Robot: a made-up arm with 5 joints.
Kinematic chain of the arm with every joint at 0, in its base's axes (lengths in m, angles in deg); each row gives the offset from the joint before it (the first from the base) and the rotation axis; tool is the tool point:
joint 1: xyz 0 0 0.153 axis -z
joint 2: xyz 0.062 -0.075 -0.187 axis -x
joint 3: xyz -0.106 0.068 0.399 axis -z
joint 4: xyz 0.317 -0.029 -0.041 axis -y
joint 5: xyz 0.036 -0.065 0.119 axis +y
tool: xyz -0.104 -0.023 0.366
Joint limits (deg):
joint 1: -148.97..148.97
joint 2: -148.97..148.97
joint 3: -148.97..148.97
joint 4: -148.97..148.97
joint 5: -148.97..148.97
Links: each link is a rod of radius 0.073 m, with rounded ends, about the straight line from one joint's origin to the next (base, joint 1, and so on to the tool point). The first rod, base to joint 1, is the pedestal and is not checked.
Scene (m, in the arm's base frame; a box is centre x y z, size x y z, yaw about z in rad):
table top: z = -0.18
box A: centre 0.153 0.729 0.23 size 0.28 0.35 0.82 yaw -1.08
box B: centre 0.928 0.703 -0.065 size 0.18 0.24 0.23 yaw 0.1
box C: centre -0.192 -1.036 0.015 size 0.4 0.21 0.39 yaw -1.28
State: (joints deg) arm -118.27 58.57 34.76 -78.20 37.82
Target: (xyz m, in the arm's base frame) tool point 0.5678 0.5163 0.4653
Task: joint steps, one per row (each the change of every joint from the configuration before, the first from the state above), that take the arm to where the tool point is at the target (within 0.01 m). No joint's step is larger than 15 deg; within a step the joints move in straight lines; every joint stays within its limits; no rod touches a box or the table.
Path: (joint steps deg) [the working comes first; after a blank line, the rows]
Joints at the target: -106.49 6.01 54.57 -66.70 30.09
Straight joint move there: touches box A.

1: 6.83 -0.63 1.41 3.11 -13.16
2: 6.83 -0.63 1.41 3.10 -13.16
3: 6.83 -0.64 1.41 3.11 -13.16
4: 6.83 -0.63 1.40 3.11 -13.17
5: -3.89 -12.50 3.55 -0.23 11.23
6: -3.88 -12.51 3.54 -0.24 11.23
7: -3.89 -12.51 3.55 -0.23 11.23
8: -3.88 -12.51 3.54 -0.23 11.23

